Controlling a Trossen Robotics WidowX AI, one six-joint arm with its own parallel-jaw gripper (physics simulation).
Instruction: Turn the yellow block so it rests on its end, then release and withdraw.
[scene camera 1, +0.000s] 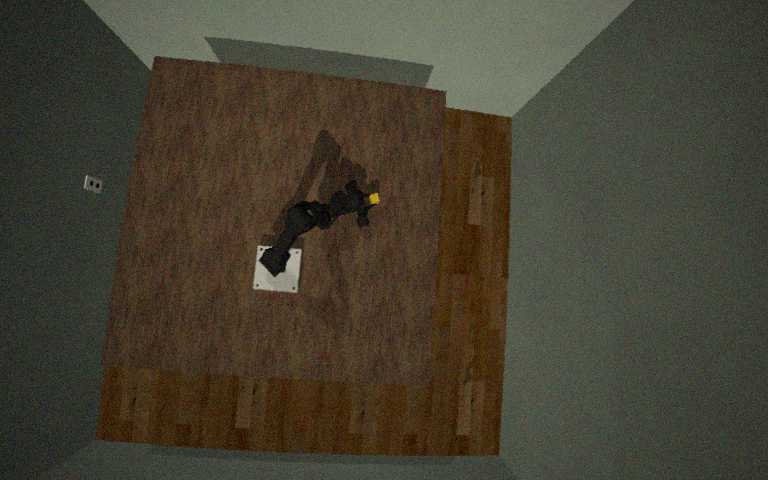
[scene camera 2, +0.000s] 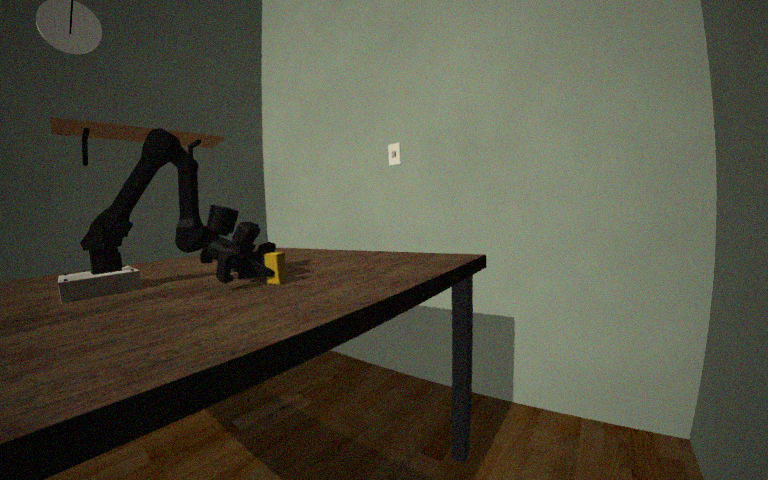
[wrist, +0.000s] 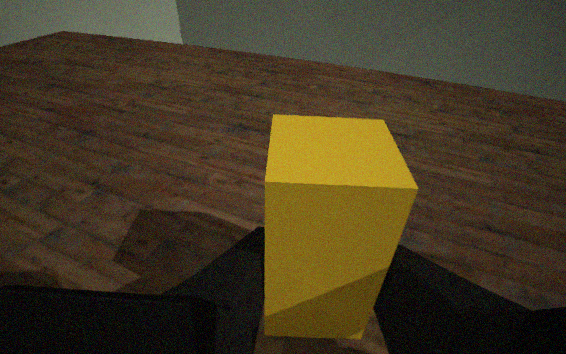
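The yellow block (scene camera 1: 374, 198) (scene camera 2: 275, 267) (wrist: 332, 225) is upright, its long side vertical, in scene camera 2 and the wrist view. Its lower end is at or very close to the table top (scene camera 1: 226, 141) (scene camera 2: 186, 316) (wrist: 125, 115); whether it touches cannot be told for certain. My gripper (scene camera 2: 270, 272) (wrist: 315, 241) is shut on the yellow block, with one dark finger at each side of its lower part in the wrist view. In scene camera 1 the block shows at the tip of the arm, and the fingers are mostly hidden there.
The arm's white base plate (scene camera 1: 288, 277) (scene camera 2: 101, 286) is fixed on the table. The table's edge is to the right of the block in scene camera 1. A wooden wall shelf (scene camera 2: 121, 130) shows behind the arm in scene camera 2.
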